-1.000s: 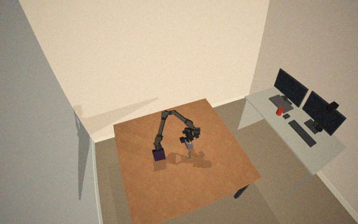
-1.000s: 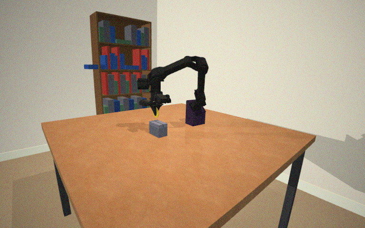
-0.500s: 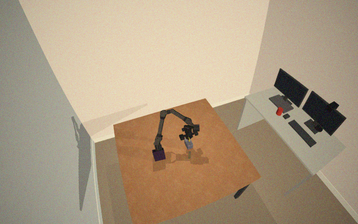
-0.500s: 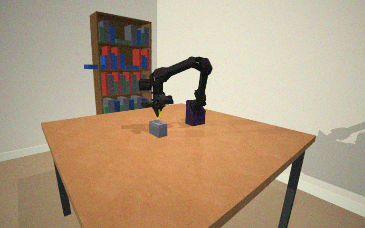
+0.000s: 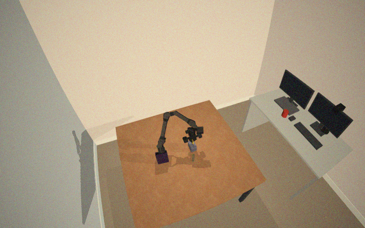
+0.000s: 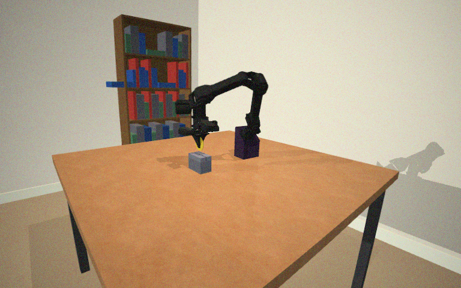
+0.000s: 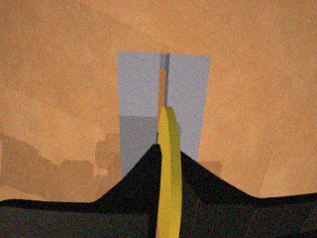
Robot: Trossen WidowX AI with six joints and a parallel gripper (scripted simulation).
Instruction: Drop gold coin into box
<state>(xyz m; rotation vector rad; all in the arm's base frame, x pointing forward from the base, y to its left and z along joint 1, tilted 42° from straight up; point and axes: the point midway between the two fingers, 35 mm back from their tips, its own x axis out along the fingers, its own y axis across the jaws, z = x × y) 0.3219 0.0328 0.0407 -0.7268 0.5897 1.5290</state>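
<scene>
Right now the gold coin is 2 cm above my gripper tip.
</scene>
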